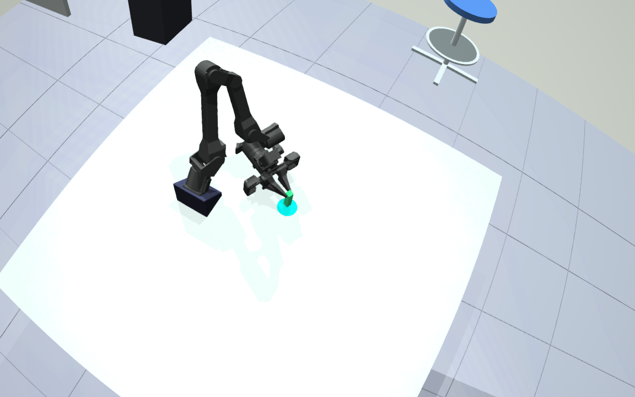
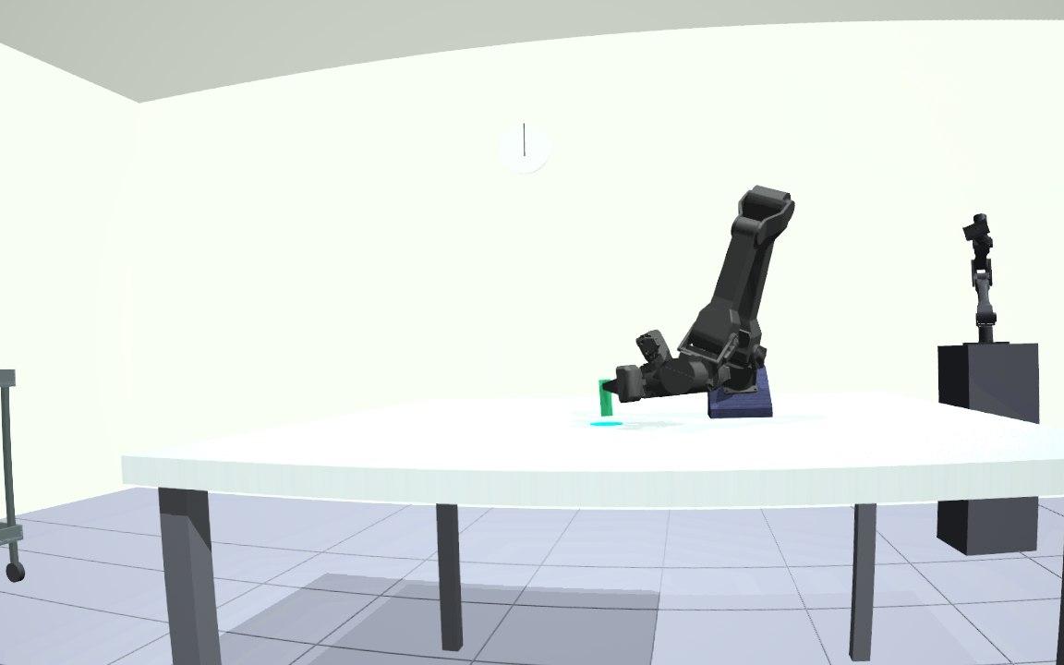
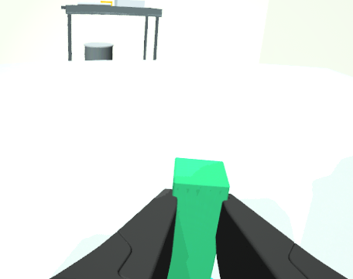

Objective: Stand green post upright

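Right now my gripper tip is 7 cm above the cyan circle. Also, from my gripper tip: green post: 2 cm below.
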